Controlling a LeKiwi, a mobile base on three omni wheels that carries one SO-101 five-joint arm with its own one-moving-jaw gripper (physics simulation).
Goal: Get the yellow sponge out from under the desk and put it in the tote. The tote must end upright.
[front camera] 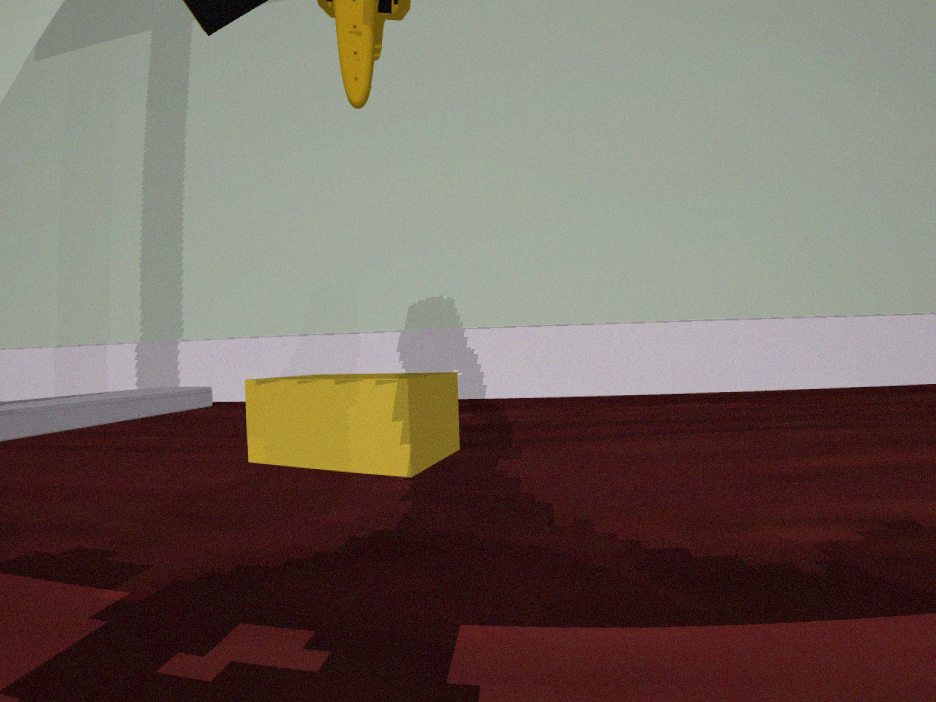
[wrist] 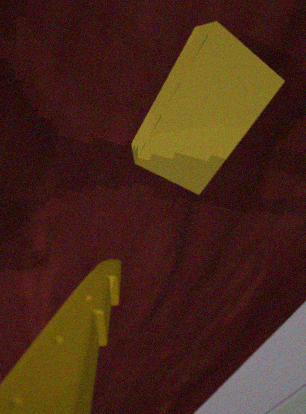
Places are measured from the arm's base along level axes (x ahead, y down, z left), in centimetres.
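Where they show: hand, tool point: (front camera: 358, 98) (wrist: 119, 276).
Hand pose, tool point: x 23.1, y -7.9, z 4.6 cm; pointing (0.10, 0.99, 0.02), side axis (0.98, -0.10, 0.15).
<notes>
After its pixels a point has its place.
The yellow sponge (front camera: 340, 423) @(z 6.4, x 26.0, y 6.6 cm) (wrist: 205, 105) @(z 7.8, x 28.8, y 4.5 cm) lies flat on the dark red floor, left of the middle in the front view and in the upper right of the wrist view. My gripper (front camera: 358, 94) (wrist: 117, 265) hangs above the floor, pointing down. One notched jaw shows in the wrist view; the moving jaw has swung out of the picture, so the gripper is fully open. The sponge lies beyond the jaw tip, apart from it. The tote does not show in either view.
A grey bar (front camera: 113, 408) @(z 34.3, x 43.9, y 7.6 cm) lies low along the floor at the left of the front view, left of the sponge. Behind the sponge stands a pale green wall (front camera: 642, 188) @(z -22.4, x 58.9, y -16.8 cm) with a whitish baseboard (front camera: 680, 355) @(z -25.4, x 57.2, y 4.4 cm) (wrist: 265, 370) @(z -35.7, x 56.0, y 5.4 cm). Shadows fall across wall and floor.
</notes>
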